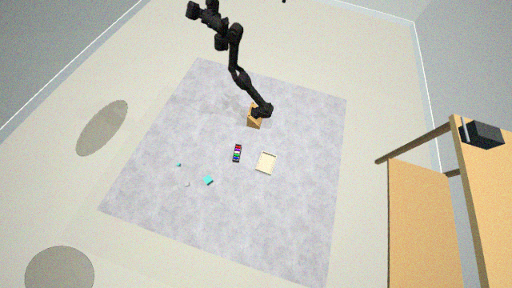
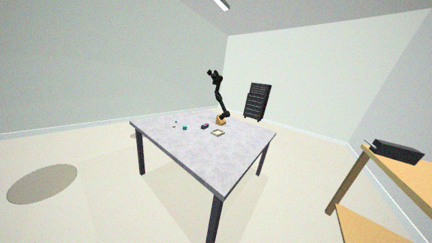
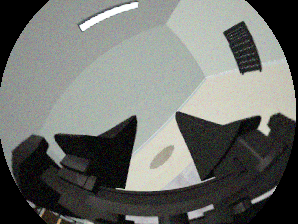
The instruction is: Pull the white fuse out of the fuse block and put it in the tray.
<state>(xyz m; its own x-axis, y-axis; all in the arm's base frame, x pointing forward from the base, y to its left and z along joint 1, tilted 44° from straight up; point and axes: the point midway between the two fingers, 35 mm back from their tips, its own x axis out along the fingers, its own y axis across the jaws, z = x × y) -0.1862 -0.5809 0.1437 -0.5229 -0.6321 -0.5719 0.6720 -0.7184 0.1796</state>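
Now: the white fuse 440 mm ahead of my gripper tip, 290 mm to the left of it and 590 mm below it. Also, from my gripper tip: cream tray: 460 mm ahead, 480 mm to the left, 610 mm below; teal cube: 640 mm ahead, 160 mm to the left, 590 mm below; small teal piece: 580 mm ahead, 50 mm to the right, 600 mm below.
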